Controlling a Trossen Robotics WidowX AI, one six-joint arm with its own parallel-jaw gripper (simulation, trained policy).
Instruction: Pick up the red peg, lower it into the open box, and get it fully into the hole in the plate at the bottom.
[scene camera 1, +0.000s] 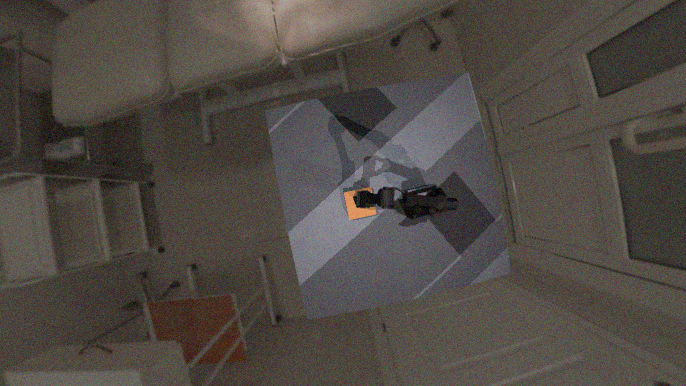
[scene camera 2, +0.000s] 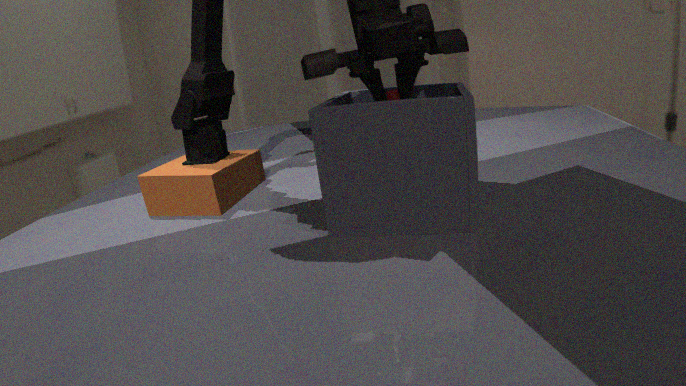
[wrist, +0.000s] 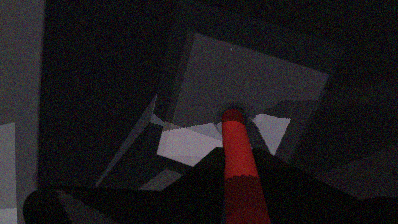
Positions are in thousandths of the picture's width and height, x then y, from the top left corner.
Labels:
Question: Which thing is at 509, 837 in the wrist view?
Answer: My gripper.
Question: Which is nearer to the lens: the plate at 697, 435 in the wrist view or the grey box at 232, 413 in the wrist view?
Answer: The grey box.

